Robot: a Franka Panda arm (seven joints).
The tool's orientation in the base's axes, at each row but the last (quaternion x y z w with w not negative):
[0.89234 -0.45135 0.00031 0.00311]
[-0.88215 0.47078 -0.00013 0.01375]
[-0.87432 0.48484 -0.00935 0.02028]
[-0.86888 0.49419 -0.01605 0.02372]
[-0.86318 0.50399 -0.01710 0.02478]
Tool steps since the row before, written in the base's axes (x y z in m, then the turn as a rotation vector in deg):
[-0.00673 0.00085 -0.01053 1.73 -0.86 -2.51]
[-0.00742 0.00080 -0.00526 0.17 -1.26 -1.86]
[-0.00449 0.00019 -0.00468 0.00 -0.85 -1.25]
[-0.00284 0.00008 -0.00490 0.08 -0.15 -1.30]
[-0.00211 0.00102 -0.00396 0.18 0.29 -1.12]
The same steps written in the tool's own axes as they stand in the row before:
[-0.00471 0.00486 0.01054 1.71 -0.90 2.51]
[-0.00473 0.00585 0.00518 1.16 0.61 1.83]
[-0.00252 0.00391 0.00452 0.73 0.51 1.23]
[-0.00154 0.00268 0.00475 0.16 0.08 1.30]
[-0.00194 0.00157 0.00386 -0.17 -0.23 1.14]

